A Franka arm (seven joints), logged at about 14 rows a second.
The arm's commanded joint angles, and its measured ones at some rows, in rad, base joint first. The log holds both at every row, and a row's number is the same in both.
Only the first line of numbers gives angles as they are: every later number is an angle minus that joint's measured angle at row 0.
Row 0, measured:
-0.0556, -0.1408, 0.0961, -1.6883, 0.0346, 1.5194, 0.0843
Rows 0 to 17, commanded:
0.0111, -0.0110, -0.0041, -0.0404, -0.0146, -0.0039, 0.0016
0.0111, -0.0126, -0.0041, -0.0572, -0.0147, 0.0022, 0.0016
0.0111, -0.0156, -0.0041, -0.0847, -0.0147, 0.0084, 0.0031
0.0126, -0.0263, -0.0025, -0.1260, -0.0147, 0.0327, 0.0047
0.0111, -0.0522, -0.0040, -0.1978, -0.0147, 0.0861, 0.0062
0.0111, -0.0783, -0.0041, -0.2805, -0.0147, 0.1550, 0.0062
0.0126, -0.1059, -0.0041, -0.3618, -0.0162, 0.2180, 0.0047
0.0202, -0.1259, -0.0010, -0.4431, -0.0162, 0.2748, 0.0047
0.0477, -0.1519, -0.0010, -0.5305, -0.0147, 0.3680, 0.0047
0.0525, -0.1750, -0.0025, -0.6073, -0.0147, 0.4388, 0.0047
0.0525, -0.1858, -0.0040, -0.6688, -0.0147, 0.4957, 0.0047
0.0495, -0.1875, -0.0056, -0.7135, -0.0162, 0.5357, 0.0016
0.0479, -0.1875, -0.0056, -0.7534, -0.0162, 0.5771, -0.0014
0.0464, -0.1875, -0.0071, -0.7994, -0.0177, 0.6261, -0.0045
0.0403, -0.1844, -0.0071, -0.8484, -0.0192, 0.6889, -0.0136
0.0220, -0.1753, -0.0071, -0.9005, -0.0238, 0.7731, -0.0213
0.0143, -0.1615, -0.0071, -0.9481, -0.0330, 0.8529, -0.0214
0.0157, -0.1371, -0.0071, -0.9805, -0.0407, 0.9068, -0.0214
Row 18, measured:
0.0309, -0.1335, -0.0072, -0.8881, -0.0224, 0.7982, -0.0046
